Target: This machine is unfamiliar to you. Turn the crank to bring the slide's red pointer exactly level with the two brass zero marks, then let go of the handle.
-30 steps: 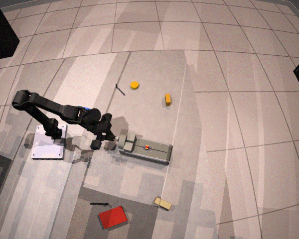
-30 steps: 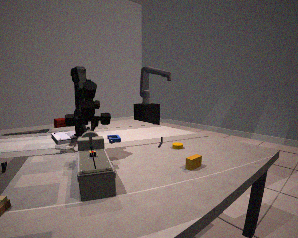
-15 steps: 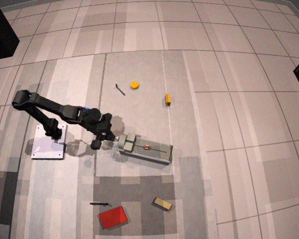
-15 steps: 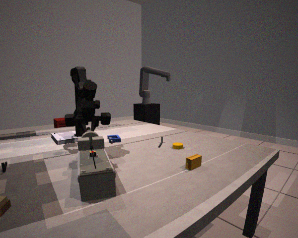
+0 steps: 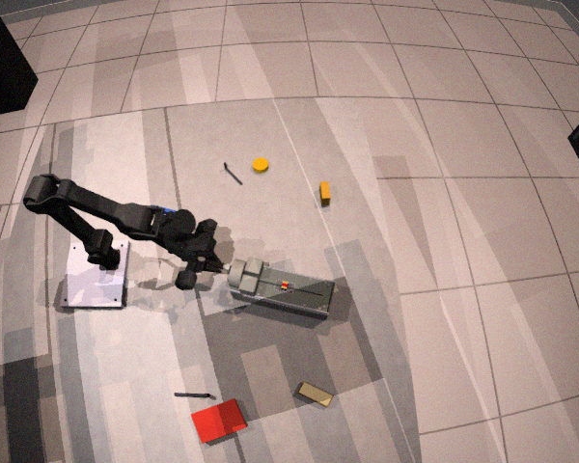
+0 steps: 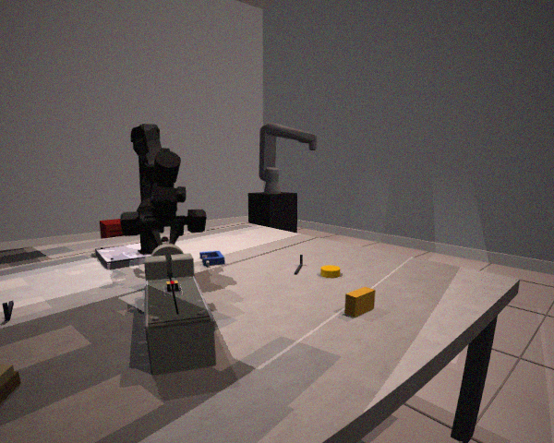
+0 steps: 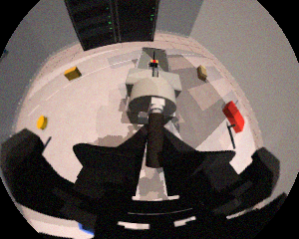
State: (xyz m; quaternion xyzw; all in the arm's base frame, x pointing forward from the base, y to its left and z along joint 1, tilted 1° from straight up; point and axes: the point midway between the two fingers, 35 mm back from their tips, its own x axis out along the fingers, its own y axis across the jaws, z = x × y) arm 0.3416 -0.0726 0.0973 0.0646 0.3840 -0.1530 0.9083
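Right now the dark crank handle is 2 cm behind my gripper tip, 2 cm above it and 1 cm to the left of it. Round my gripper tip: blue block: 22 cm to the left, 20 cm behind, 9 cm below; then bent black rod: 38 cm to the left, 9 cm below, 1 cm ahead; then red pointer: 16 cm ahead, 5 cm to the right, 1 cm below.
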